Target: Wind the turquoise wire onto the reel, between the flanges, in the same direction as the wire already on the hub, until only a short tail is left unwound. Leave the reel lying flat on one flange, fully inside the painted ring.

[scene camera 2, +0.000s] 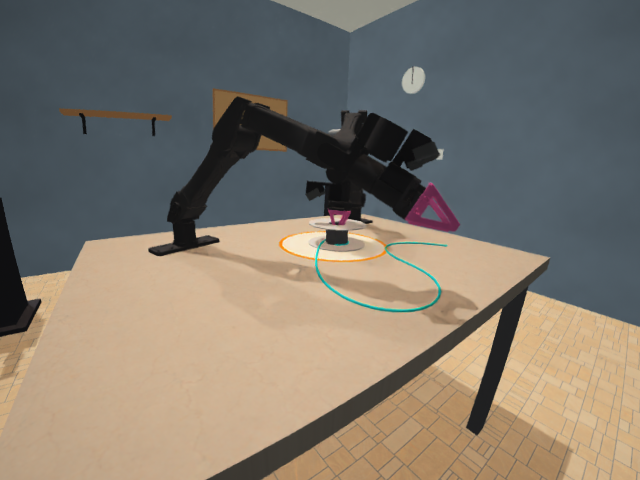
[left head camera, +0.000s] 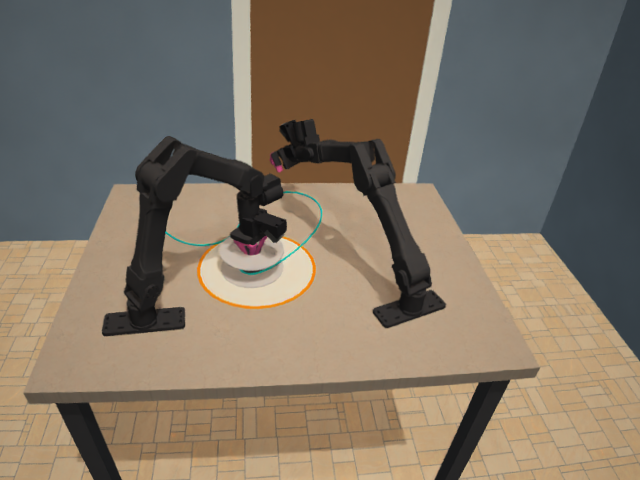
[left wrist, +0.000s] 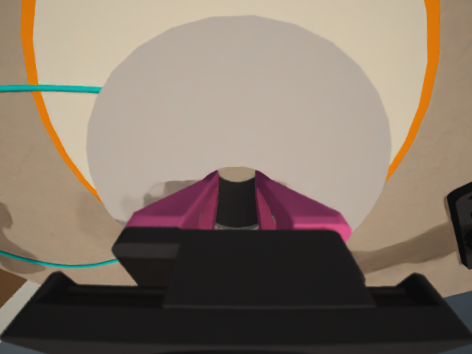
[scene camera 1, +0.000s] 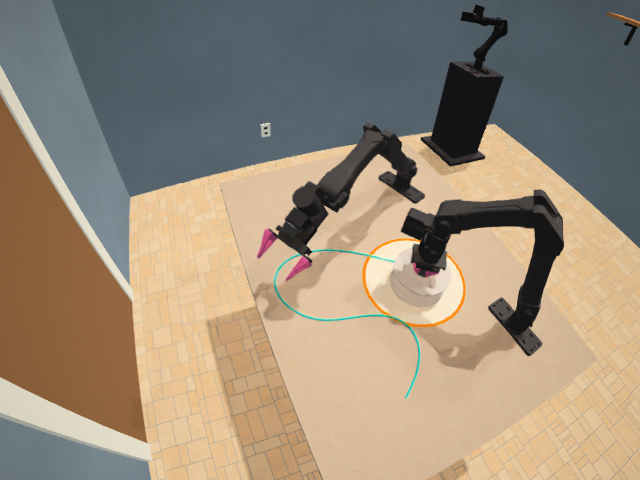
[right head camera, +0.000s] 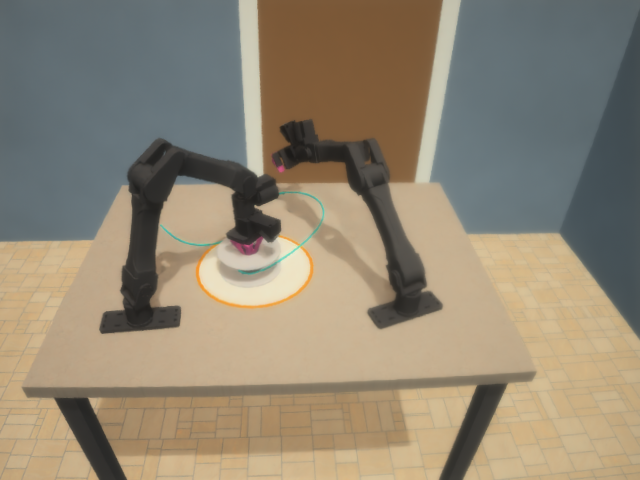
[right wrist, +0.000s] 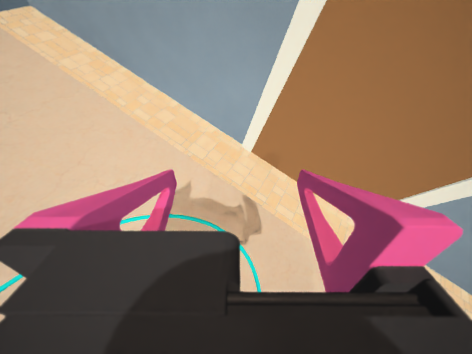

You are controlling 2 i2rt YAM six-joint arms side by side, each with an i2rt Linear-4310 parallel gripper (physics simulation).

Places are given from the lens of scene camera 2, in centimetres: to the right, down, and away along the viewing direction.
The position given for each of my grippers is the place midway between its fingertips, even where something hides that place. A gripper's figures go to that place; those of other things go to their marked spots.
my right gripper (scene camera 2: 453,228): 23, -2, 45
reel (scene camera 2: 335,234): 5, -2, 83
